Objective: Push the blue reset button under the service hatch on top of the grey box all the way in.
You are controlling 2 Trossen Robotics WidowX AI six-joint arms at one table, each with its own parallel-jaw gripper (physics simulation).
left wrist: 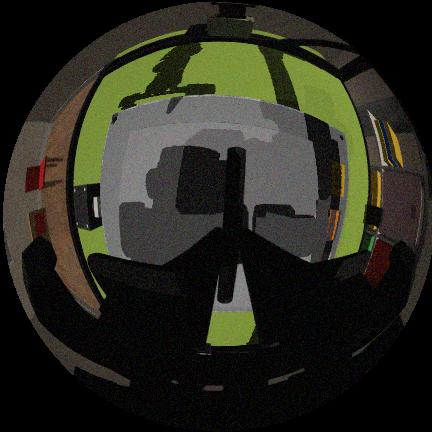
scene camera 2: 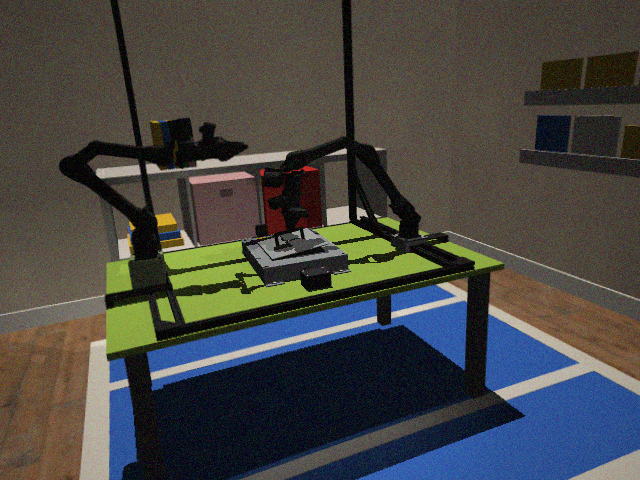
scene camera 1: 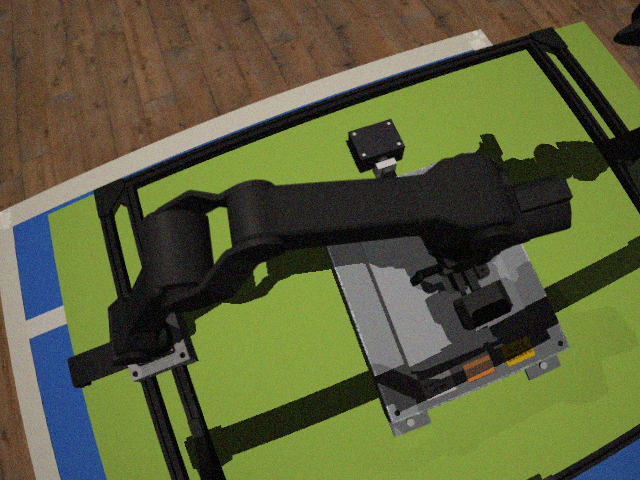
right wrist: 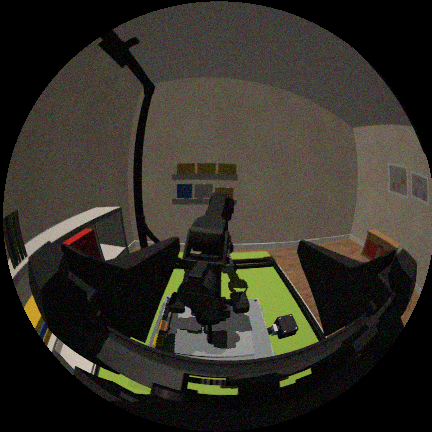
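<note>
The grey box [scene camera 1: 348, 304] [scene camera 2: 305, 267] [left wrist: 215, 106] [right wrist: 262, 325] lies on the green table. Its grey hatch [scene camera 1: 410, 310] [scene camera 2: 271, 251] [left wrist: 287, 172] lies low over the top, seemingly a little tilted in scene camera 2. My left gripper [scene camera 2: 295, 225] [left wrist: 230, 233] is above the hatch, fingers pointing down, shut on the dark bar of the hatch handle [left wrist: 236, 185]. My right gripper [right wrist: 241, 245] is open and empty, high above the table, away from the box at the left in scene camera 2. The blue reset button does not show in any view.
A small black block [scene camera 1: 375, 140] [scene camera 2: 315, 279] [left wrist: 86, 207] [right wrist: 286, 325] with a pale connector sits beside the box. Orange [scene camera 1: 479, 367] and yellow [scene camera 1: 518, 351] labels are on the box's edge. Black rails [scene camera 1: 310, 113] frame the table. Arm shadows cross the box and table.
</note>
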